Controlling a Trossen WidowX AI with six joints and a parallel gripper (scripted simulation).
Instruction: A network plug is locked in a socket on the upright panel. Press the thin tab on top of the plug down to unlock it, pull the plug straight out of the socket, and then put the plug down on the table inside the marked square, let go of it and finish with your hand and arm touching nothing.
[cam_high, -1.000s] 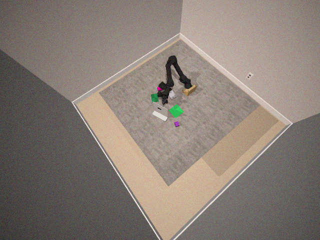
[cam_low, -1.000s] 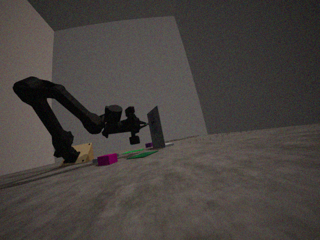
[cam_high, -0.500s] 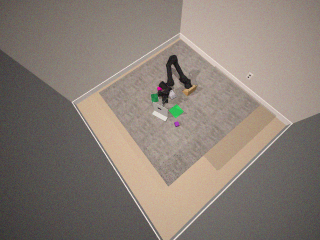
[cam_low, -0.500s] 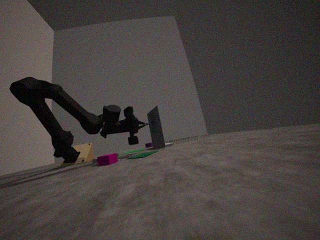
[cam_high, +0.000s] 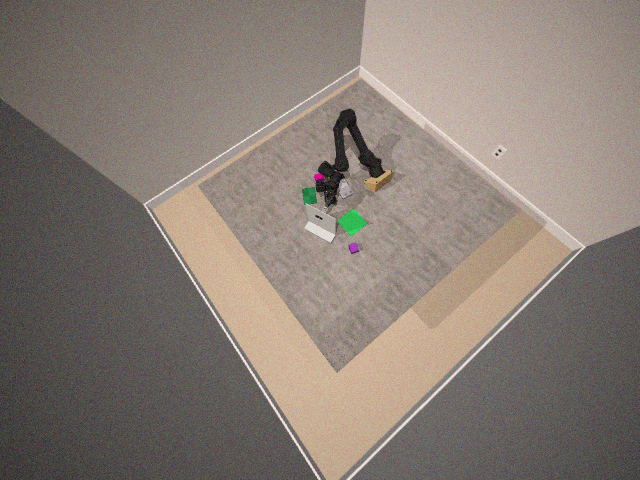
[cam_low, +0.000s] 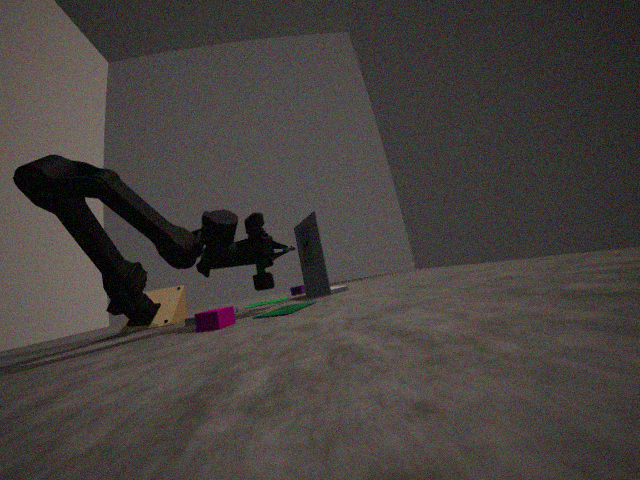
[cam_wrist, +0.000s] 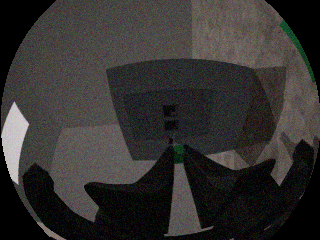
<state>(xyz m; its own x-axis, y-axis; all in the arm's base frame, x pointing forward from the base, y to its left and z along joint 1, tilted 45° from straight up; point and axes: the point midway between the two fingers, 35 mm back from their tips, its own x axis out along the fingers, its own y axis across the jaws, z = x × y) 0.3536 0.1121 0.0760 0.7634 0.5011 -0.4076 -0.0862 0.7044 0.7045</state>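
Now: the bright green marked square 14 cm below my gripper tip, 10 cm to the left of it and 10 cm behind it. Round my gripper tip: green network plug: right at my gripper tip; then upright grey panel: 6 cm ahead, 4 cm below, 3 cm to the left.
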